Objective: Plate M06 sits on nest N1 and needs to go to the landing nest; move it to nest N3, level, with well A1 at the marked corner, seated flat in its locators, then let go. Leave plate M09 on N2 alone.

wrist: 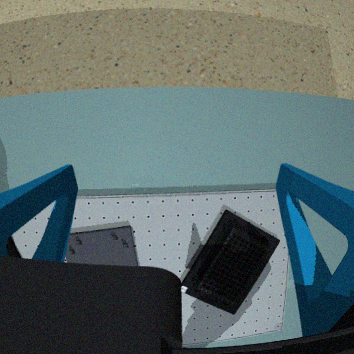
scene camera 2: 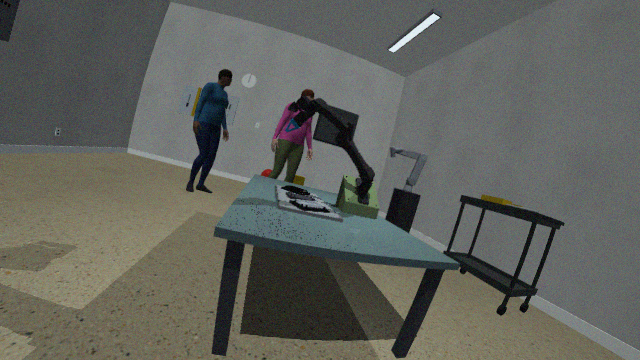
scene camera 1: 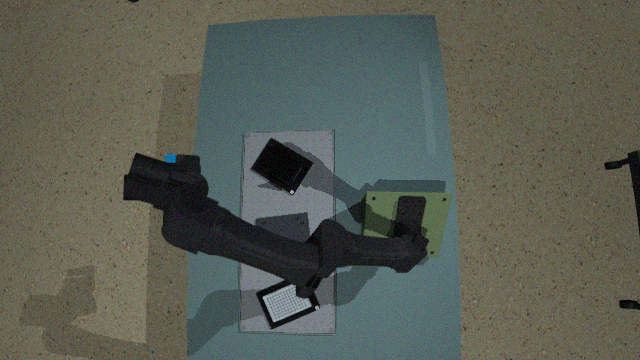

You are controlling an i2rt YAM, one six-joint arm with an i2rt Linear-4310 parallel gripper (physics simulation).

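A black well plate (scene camera 1: 281,165) (wrist: 230,262) sits turned in its nest at one end of the pegboard, with a white corner mark (scene camera 1: 292,192) (wrist: 184,289). A white well plate (scene camera 1: 285,304) sits in a black nest at the other end, partly under the arm. Between them is a bare dark grey nest (scene camera 1: 282,225) (wrist: 102,245), partly hidden by the arm. No labels are readable, so I cannot tell M06 from M09 or name the nests. My gripper (wrist: 176,175) (scene camera 2: 293,126) is open and empty, high above the board; its fingertips are mostly hidden in the overhead view.
The light pegboard (scene camera 1: 320,145) (wrist: 170,205) lies on the blue-green table (scene camera 1: 320,75) (scene camera 2: 280,235). The arm stands on a green base block (scene camera 1: 440,220) (scene camera 2: 372,210). Two people (scene camera 2: 210,107) (scene camera 2: 290,127) stand beyond the table. A dark cart (scene camera 2: 520,215) stands to the right.
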